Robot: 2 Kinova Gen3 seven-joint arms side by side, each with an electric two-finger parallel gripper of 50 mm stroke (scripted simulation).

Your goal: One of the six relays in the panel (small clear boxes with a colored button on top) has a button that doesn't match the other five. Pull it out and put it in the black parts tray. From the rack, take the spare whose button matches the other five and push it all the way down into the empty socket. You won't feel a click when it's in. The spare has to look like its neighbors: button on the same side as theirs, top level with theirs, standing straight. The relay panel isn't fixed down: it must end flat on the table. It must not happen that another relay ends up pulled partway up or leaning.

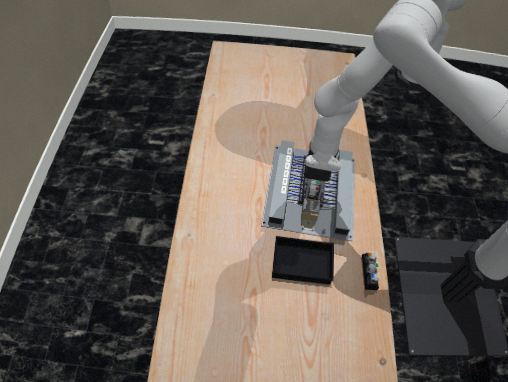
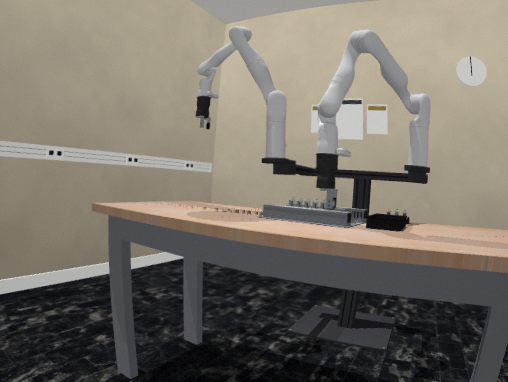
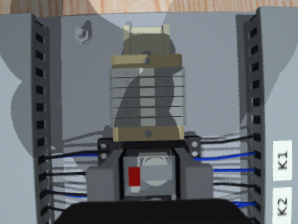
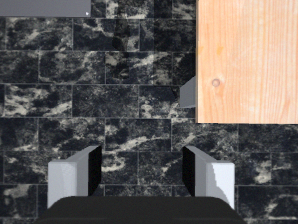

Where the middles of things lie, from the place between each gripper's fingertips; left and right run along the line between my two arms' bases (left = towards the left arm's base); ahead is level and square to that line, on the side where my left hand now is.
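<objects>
My left gripper [image 2: 331, 208] is 5 cm to the left of the relay panel [image 1: 300, 213], 1 cm past it and 4 cm above it. There's also the black parts tray [image 1: 311, 261], and that tray is 20 cm to the left of my left hand, 5 cm ahead of it and 5 cm below it.
Counting from my right hand, the relay panel is 40 cm ahead of it, 73 cm to the left of it and 39 cm below it, while the black parts tray is 46 cm ahead of that hand, 98 cm to the left of it and 39 cm below it.
</objects>
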